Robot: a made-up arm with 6 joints.
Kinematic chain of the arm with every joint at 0, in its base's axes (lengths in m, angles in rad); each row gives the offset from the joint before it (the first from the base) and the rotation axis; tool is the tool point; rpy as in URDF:
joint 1: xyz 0 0 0.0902 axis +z
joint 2: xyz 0 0 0 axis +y
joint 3: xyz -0.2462 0 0.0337 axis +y
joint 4: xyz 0.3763 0 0.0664 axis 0.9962 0 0.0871
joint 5: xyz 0 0 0 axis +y
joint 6: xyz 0.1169 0 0.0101 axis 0.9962 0 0.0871
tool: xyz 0 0 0 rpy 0 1.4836 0
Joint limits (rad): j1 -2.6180..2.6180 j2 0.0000..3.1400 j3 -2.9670..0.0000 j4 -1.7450..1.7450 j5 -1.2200..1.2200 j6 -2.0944..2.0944
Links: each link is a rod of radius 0.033 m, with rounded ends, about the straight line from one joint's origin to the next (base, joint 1, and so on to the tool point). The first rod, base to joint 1, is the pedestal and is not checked.
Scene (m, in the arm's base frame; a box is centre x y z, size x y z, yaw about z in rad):
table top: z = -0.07
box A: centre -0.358 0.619 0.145 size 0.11 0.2 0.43 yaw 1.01
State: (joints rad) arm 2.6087 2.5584 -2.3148 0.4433 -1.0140 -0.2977
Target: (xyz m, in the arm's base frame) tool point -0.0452 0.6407 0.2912
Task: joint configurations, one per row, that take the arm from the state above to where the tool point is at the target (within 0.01 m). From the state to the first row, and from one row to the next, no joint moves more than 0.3 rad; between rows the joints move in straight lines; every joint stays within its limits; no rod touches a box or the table.
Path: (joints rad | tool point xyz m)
1: 2.5720 2.2676 -2.5322 0.2680 -0.9037 -0.3060 | -0.4646 0.3265 0.5283
2: 2.5353 1.9767 -2.7496 0.0926 -0.7934 -0.3143 | -0.2766 0.2012 0.7301
3: 2.4986 1.6859 -2.9670 -0.0827 -0.6831 -0.3226 | -0.0451 0.0261 0.8145
4: 2.2460 1.9243 -2.7000 0.1506 -0.8620 -0.3143 | -0.1908 0.2596 0.7357
5: 1.9933 2.1627 -2.4330 0.3839 -1.0410 -0.3060 | -0.1840 0.5017 0.5489
6: 1.7406 2.4012 -2.1660 0.6172 -1.2200 -0.2977 | -0.0452 0.6407 0.2912

